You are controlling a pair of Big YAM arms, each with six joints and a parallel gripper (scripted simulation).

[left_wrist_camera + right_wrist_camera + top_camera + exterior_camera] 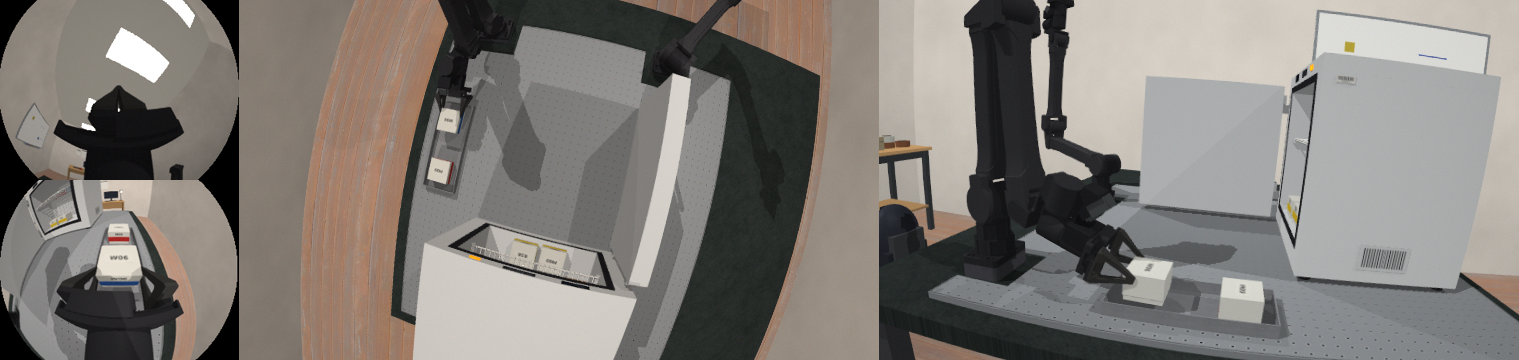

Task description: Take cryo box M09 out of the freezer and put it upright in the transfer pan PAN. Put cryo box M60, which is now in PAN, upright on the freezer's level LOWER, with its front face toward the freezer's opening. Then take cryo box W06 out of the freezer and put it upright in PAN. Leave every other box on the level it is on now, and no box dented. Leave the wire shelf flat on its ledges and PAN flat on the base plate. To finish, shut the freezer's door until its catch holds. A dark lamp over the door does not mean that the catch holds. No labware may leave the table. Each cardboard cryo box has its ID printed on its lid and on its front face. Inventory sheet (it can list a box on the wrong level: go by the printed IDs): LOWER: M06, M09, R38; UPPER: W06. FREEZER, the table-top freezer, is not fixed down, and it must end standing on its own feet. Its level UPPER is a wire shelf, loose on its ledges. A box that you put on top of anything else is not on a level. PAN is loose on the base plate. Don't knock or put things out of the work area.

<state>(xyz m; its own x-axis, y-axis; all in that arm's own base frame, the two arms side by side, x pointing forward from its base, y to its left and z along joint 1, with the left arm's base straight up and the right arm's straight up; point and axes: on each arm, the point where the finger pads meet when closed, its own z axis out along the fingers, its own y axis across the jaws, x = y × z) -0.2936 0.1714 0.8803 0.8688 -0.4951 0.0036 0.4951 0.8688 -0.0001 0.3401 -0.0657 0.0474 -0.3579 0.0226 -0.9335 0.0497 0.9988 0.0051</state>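
Now: right hand 11 cm short of the grey pan and 6 cm above it. Round my right hand: freezer door: 8 cm ahead, 65 cm to the left, 21 cm above; white cryo box: 38 cm ahead, 43 cm to the left, 4 cm above.
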